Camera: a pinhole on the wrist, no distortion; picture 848 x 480 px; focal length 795.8 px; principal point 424.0 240.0 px. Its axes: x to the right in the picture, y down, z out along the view. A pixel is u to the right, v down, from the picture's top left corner.
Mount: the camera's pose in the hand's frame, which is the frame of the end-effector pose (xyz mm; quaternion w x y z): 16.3 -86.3 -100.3 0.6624 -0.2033 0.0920 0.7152
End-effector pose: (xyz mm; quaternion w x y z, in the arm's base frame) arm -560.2 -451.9 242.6 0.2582 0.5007 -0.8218 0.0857
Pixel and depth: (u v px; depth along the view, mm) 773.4 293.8 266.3
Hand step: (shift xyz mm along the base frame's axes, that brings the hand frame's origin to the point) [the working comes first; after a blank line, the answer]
In the camera's frame: 116.9 18.0 266.3

-119.7 64.8 -87.0
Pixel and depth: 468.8 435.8 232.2
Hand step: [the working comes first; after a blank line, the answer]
In the camera's frame: 13.1 57.1 232.2

-14.2 30.0 -120.6
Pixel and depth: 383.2 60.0 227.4
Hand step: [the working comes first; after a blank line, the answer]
In the camera's frame: -11.7 -51.4 227.4

-49.7 -69.2 -84.4
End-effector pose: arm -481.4 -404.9 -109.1 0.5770 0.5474 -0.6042 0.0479
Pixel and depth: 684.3 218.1 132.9
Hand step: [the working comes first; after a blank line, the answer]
In the camera's frame: 43.5 -3.7 132.9

-7.3 4.0 0.1
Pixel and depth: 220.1 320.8 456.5
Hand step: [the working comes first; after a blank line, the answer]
In the camera's frame: -117.0 46.3 456.5

-243.9 -187.3 -200.9
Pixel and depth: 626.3 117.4 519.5
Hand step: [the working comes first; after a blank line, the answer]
In the camera's frame: 132.1 -80.0 519.5

-388.0 -125.5 38.6
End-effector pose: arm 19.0 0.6 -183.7 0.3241 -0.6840 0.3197 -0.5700
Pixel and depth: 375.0 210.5 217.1
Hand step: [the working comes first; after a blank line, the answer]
In the camera's frame: -13.4 -8.0 217.1

99.5 23.8 -12.5
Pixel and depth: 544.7 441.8 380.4
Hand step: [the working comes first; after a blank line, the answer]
In the camera's frame: 57.7 96.5 380.4

173.9 69.8 -199.6
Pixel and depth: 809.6 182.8 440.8
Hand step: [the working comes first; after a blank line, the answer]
In the camera's frame: 213.6 -31.7 440.8

185.3 -123.3 -282.9
